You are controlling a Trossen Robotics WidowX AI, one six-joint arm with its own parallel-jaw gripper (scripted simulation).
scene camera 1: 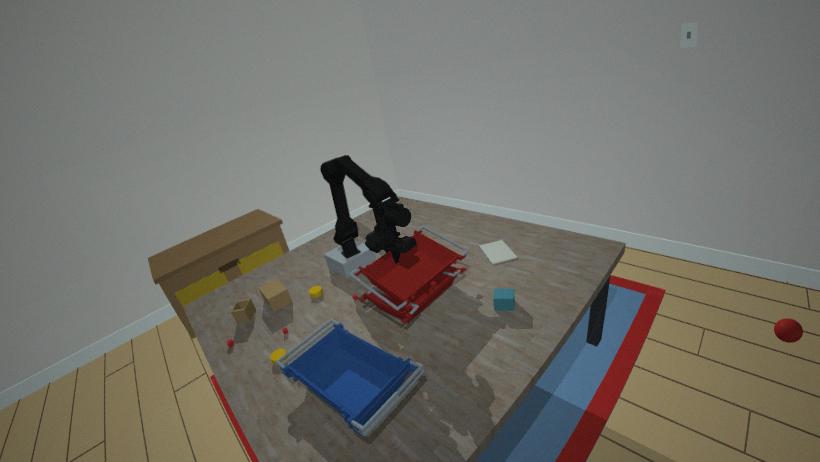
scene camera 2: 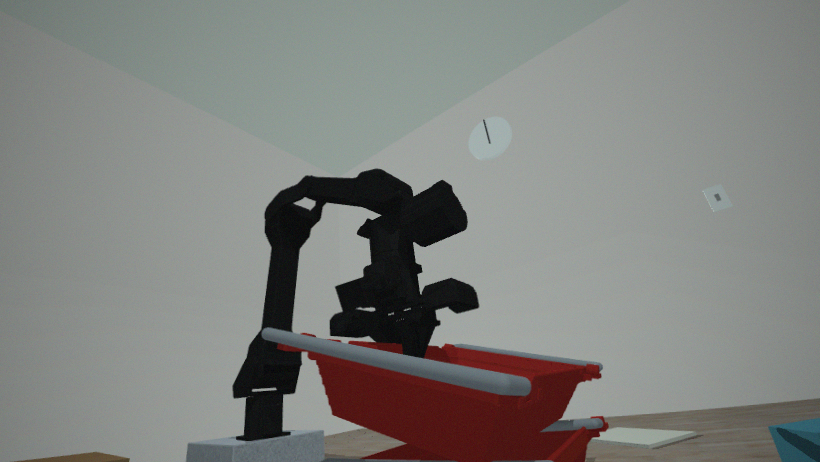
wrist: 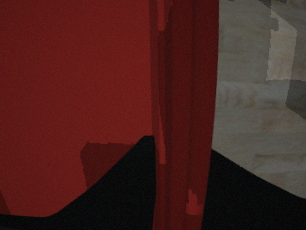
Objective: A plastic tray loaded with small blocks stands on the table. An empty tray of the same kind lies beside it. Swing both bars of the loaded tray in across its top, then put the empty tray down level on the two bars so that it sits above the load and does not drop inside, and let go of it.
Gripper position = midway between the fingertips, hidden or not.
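Observation:
There's a red tray (scene camera 2: 422, 412), and you get that tray in scene camera 1 too (scene camera 1: 420, 266), plus in the wrist view (wrist: 87, 87). As for the gripper (scene camera 1: 395, 262), the wrist view has it as well (wrist: 165, 145).

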